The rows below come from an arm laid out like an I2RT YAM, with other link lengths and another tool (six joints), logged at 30 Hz.
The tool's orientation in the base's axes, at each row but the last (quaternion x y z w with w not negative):
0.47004 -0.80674 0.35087 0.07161
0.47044 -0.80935 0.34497 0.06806
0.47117 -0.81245 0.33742 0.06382
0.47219 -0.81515 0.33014 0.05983
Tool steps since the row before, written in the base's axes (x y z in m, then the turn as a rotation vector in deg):
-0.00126 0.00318 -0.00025 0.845 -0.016 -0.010
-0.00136 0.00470 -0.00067 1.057 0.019 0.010
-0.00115 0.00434 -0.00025 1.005 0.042 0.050
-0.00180 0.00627 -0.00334 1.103 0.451 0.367
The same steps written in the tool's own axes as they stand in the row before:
-0.00167 0.00214 -0.00210 -0.456 -0.683 0.199
-0.00290 0.00293 -0.00271 -0.589 -0.853 0.207
-0.00261 0.00248 -0.00270 -0.560 -0.823 0.152
-0.00496 0.00517 -0.00153 -0.782 -0.918 -0.316

